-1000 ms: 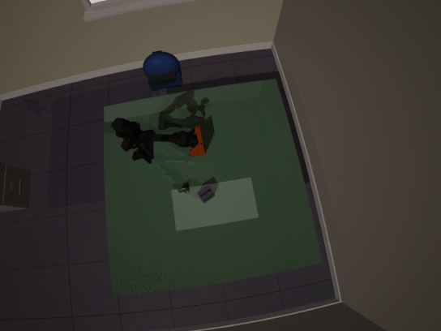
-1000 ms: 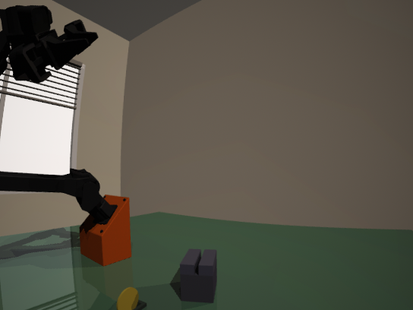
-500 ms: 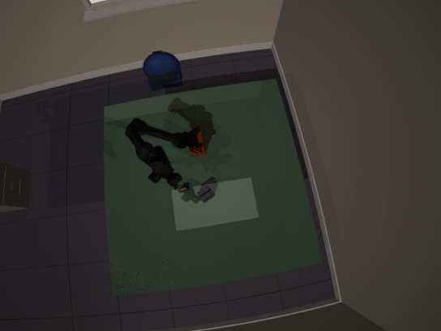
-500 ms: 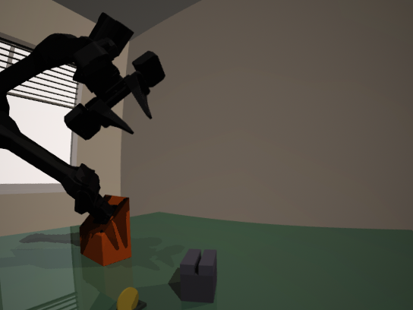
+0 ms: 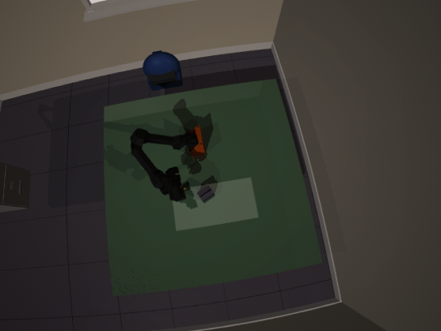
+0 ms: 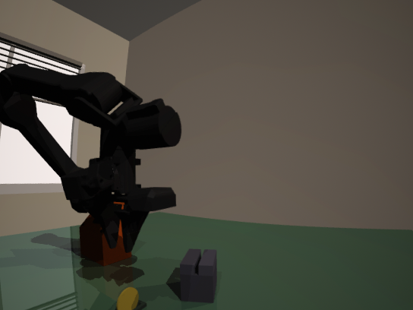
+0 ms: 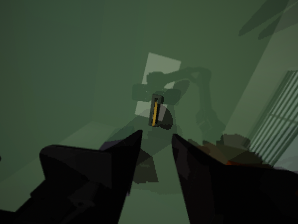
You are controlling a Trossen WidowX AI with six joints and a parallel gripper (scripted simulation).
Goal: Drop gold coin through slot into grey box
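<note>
Now: gripper tip 1 cm to the right of the gold coin and 9 cm above it.
</note>
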